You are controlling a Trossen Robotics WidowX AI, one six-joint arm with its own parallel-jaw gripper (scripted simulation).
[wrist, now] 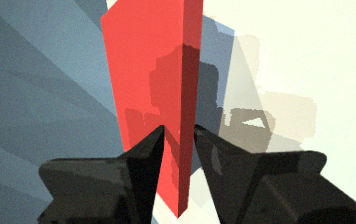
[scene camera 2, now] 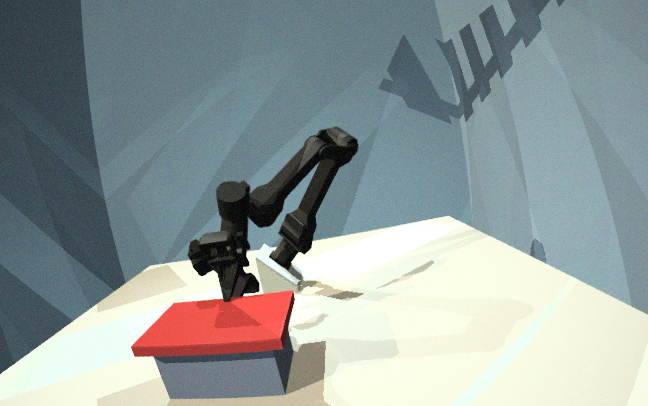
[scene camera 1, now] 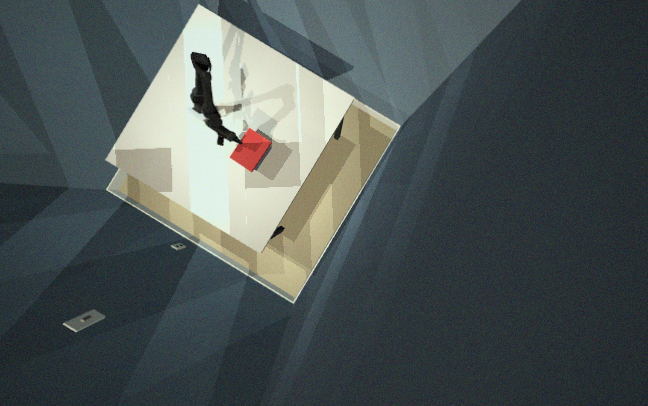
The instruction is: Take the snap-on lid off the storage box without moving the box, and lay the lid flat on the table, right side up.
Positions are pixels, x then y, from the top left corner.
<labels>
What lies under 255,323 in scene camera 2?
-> A red lid.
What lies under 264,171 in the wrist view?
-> The gripper.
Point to a red lid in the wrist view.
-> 153,60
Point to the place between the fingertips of the gripper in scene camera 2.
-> At 229,305
</labels>
